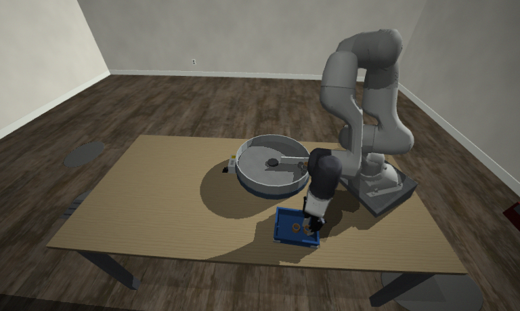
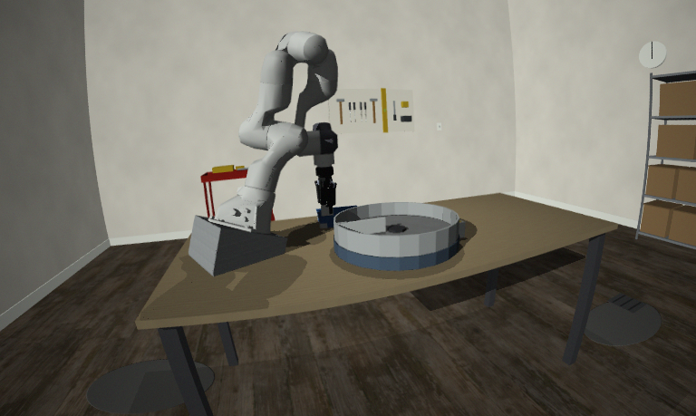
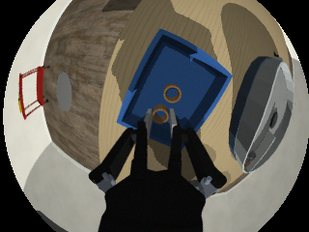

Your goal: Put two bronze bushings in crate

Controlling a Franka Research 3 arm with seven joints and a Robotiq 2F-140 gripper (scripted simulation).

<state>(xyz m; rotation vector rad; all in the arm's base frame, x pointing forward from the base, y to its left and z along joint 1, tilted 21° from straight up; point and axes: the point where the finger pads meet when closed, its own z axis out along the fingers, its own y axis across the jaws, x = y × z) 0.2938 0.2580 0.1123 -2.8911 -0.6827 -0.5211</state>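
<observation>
The blue crate is 50 mm ahead of my hand and 20 mm below it. Also, from my hand: round grey turning table (190 mm ahead, 360 mm to the right, 10 mm above).
</observation>
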